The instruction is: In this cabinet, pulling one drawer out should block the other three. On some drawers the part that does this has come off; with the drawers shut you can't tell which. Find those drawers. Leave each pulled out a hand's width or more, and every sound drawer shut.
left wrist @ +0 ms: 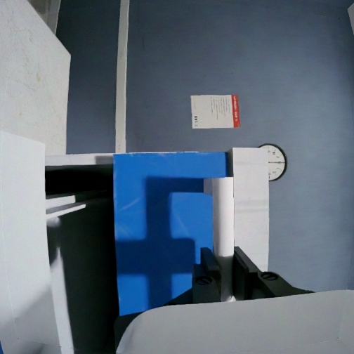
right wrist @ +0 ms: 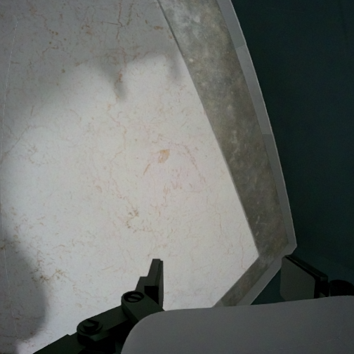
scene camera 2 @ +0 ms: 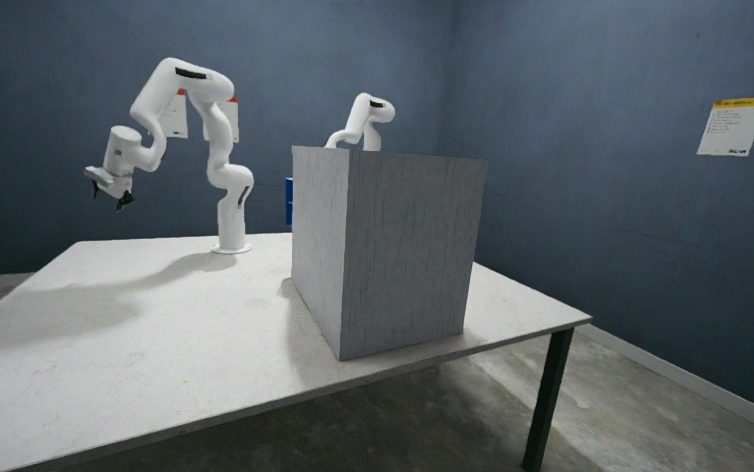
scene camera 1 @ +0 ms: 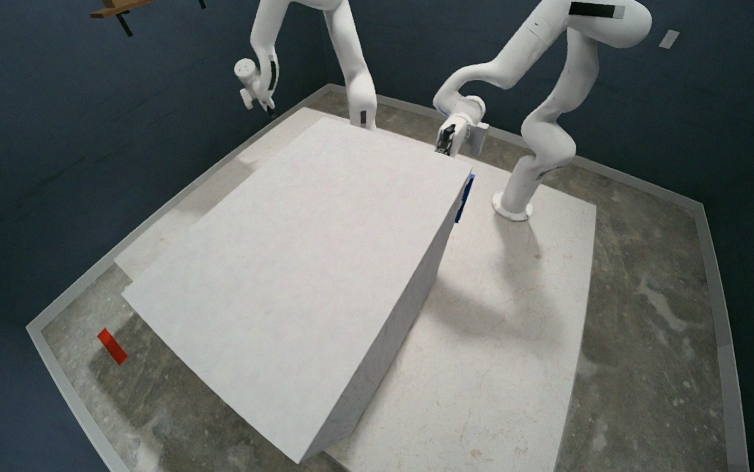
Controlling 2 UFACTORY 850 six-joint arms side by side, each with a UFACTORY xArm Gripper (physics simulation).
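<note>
The grey-white cabinet (scene camera 1: 289,250) (scene camera 2: 411,250) has its drawer side turned away from both scene cameras. My left gripper (scene camera 1: 443,149) (left wrist: 218,265) is shut on the white bar handle (left wrist: 223,215) of the topmost blue drawer front (left wrist: 135,200), which sits close against the cabinet and looks shut. Below it a drawer (left wrist: 22,225) (scene camera 1: 465,197) (scene camera 2: 288,200) stands pulled out; its white inner front and dark inside show in the left wrist view. The other drawers are hidden. My right gripper (scene camera 1: 270,111) (scene camera 2: 108,197) (right wrist: 223,277) is open and empty, above the table and away from the cabinet.
The cabinet stands on the white table (scene camera 1: 500,333) (scene camera 2: 166,333) (right wrist: 100,200). The right arm's base is beside the cabinet's drawer side. A clock (left wrist: 275,162) and a poster (left wrist: 212,111) are on the wall. A red strip (scene camera 1: 112,346) shows near the cabinet's lower left in scene camera 1.
</note>
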